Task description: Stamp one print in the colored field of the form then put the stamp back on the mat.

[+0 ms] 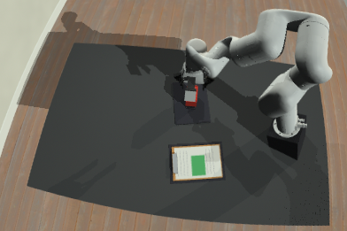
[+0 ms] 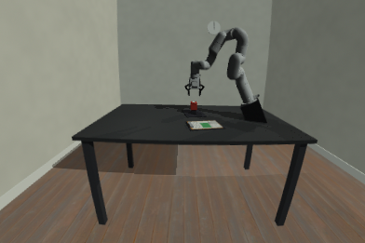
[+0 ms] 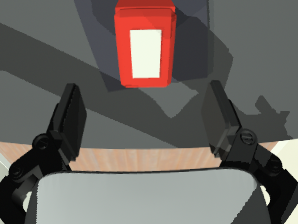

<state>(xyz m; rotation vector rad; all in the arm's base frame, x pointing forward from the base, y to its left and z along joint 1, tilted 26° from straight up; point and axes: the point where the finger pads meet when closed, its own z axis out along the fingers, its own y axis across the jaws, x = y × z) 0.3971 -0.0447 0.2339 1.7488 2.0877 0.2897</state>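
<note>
The red stamp is 12 cm below my hand. From my hand the other things lie so: form 30 cm to the left, 16 cm below, 9 cm behind; then dark mat 17 cm below.
</note>
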